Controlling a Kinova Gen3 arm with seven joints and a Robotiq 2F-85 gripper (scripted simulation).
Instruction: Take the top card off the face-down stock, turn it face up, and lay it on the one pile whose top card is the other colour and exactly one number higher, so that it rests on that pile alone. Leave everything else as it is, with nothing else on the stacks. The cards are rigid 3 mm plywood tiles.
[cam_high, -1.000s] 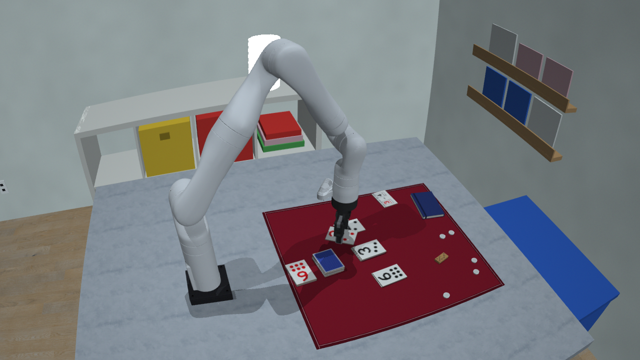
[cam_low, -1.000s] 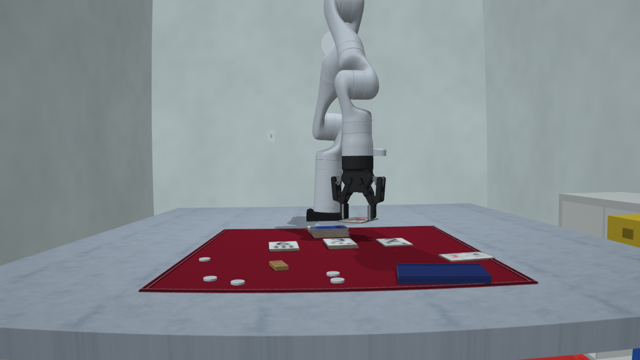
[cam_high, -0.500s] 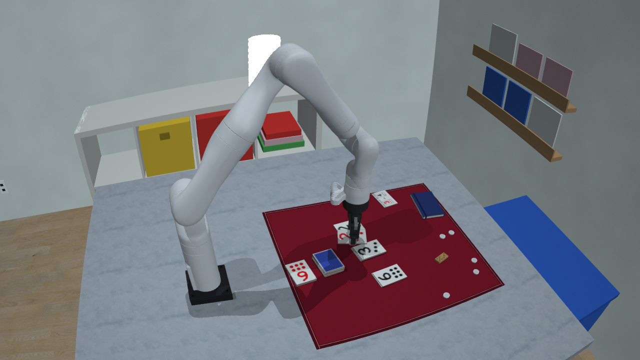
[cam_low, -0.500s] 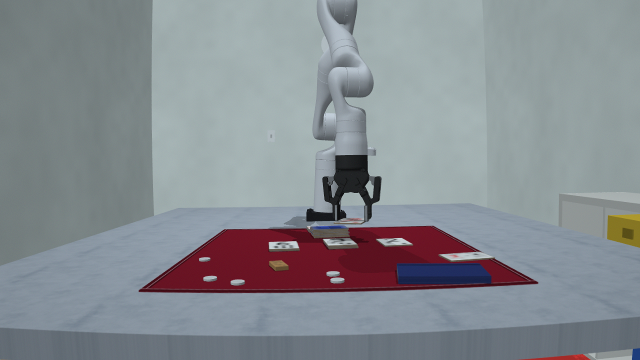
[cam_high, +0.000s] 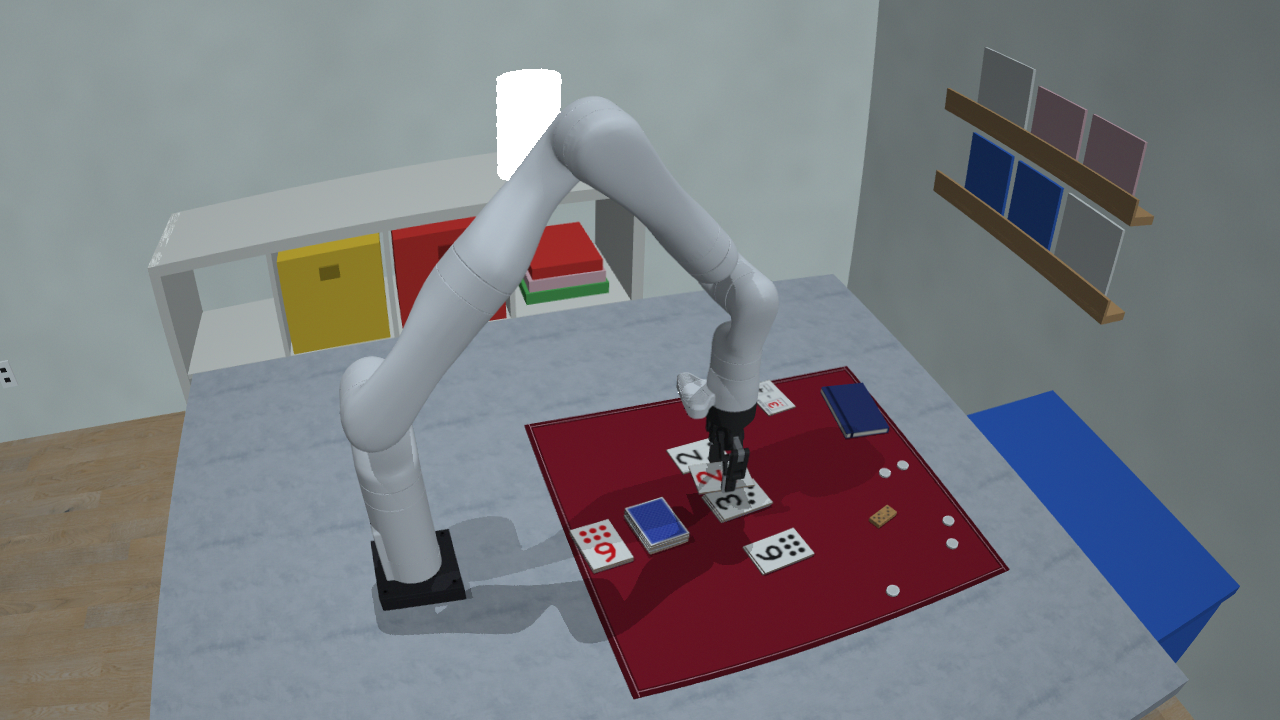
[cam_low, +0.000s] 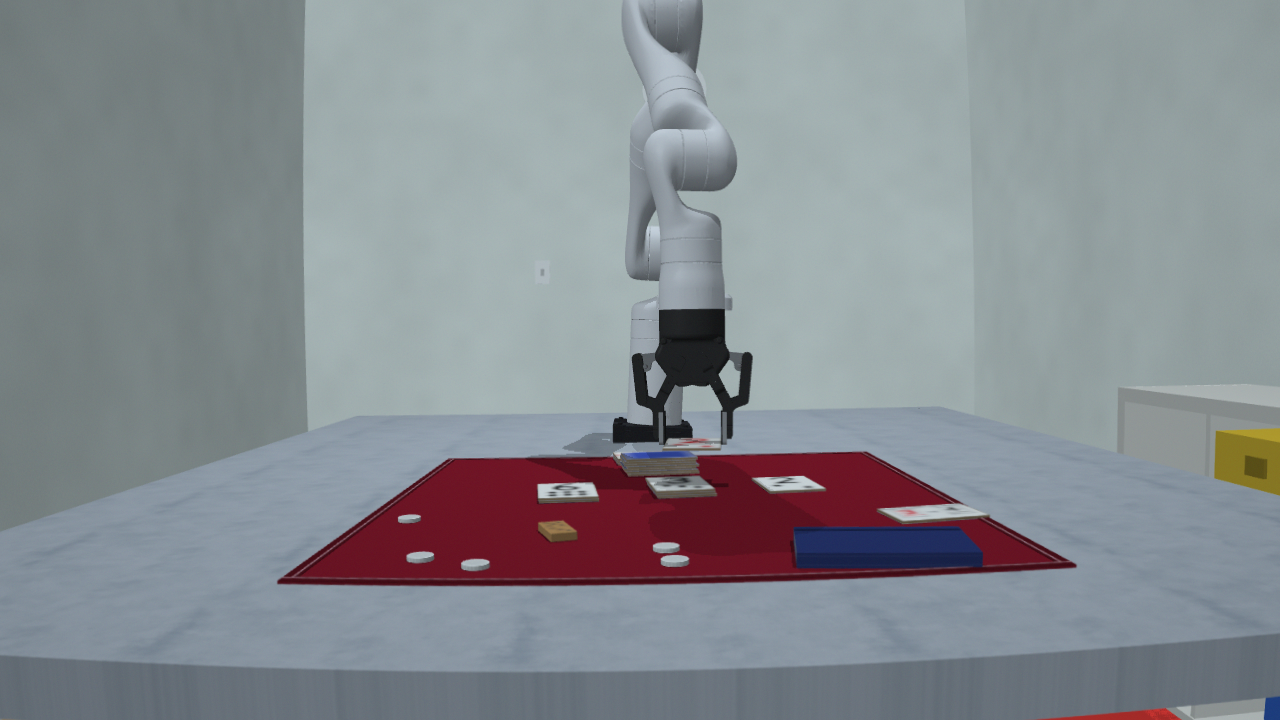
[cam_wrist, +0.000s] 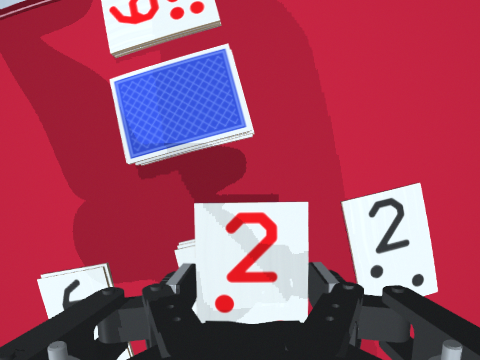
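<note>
The red mat lies 70 mm below my hand, 70 mm ahead of it and 40 mm to the right of it. From my hand the other things lie so: wooden block (230 mm ahead, 150 mm to the right, 60 mm below); then blue book (330 mm ahead, 120 mm to the left, 60 mm below); then card (210 mm to the left, 200 mm ahead, 60 mm below).
</note>
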